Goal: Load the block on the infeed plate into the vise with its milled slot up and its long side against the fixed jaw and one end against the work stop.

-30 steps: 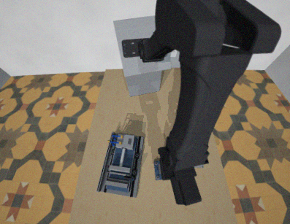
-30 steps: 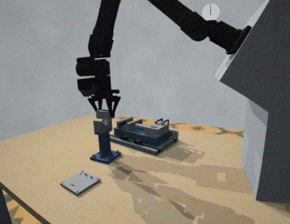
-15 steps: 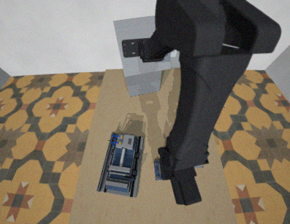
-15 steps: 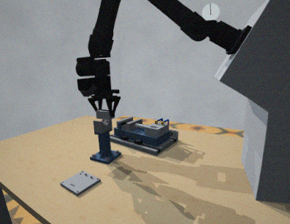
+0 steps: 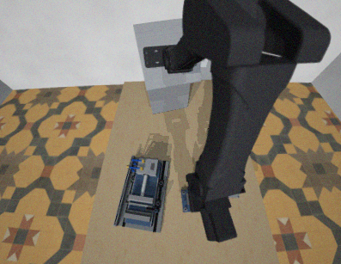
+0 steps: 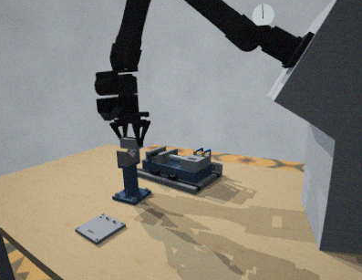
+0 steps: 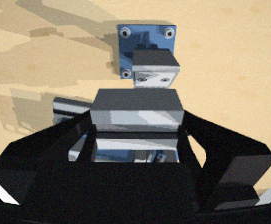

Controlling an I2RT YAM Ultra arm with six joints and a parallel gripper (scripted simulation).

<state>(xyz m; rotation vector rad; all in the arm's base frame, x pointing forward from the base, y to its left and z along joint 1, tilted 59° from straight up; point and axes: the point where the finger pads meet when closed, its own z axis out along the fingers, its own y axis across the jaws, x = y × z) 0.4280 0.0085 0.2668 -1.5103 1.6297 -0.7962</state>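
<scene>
The moving jaw is 1 cm behind my hand, 21 cm to the right of it and 10 cm below it. Round my hand: V-block post (1 cm ahead, 12 cm below); part (1 cm above); work stop (4 cm ahead, 17 cm to the right, 9 cm below).
</scene>
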